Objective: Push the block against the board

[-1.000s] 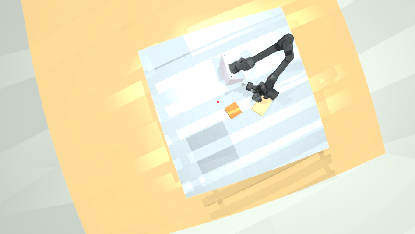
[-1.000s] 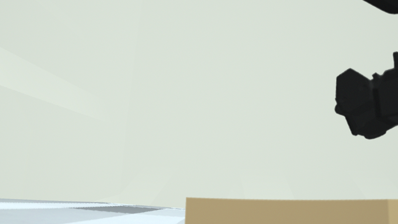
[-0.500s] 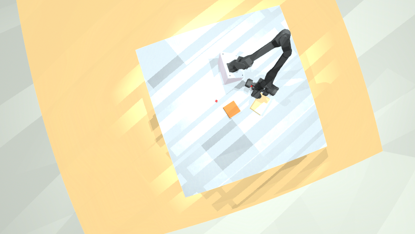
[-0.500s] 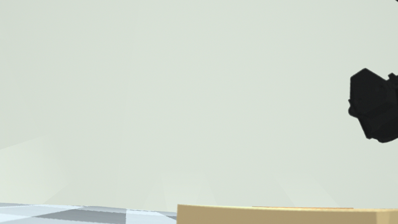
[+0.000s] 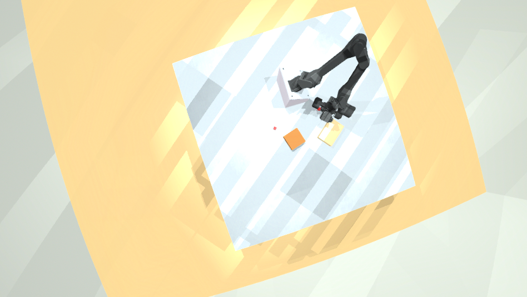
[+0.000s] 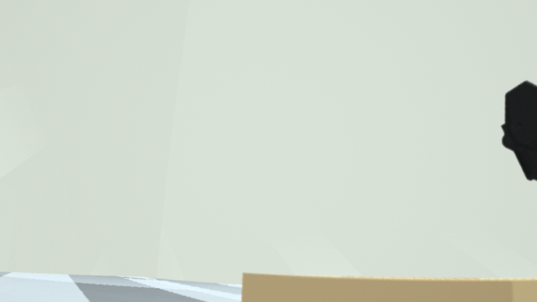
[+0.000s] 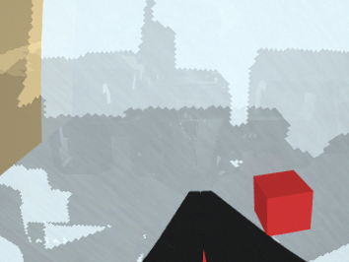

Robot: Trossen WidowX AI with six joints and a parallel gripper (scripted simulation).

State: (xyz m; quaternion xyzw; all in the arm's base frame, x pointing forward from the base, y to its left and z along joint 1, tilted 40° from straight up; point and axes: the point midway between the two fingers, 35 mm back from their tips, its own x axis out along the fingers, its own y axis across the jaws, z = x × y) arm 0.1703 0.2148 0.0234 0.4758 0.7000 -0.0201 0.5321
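My gripper tip is 14 cm short of the board and 1 cm below it. From my gripper tip the other things lie so: orange square block (24 cm to the right, 11 cm ahead, 1 cm above).
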